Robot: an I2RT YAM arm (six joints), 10 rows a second.
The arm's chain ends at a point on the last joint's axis. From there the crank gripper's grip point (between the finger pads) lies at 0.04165 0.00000 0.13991 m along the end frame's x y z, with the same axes.
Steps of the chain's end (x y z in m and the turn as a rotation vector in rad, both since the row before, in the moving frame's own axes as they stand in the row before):
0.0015 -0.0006 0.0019 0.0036 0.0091 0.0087
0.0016 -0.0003 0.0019 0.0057 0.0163 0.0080
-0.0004 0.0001 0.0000 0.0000 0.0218 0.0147
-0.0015 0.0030 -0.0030 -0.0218 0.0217 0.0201
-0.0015 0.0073 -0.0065 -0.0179 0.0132 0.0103
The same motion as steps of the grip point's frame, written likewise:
0.0028 -0.0007 0.0015 0.0036 0.0091 0.0087
0.0039 -0.0008 0.0012 0.0057 0.0163 0.0080
0.0026 0.0007 -0.0009 0.0000 0.0218 0.0147
0.0015 0.0069 -0.0040 -0.0218 0.0217 0.0201
0.0003 0.0102 -0.0071 -0.0179 0.0132 0.0103

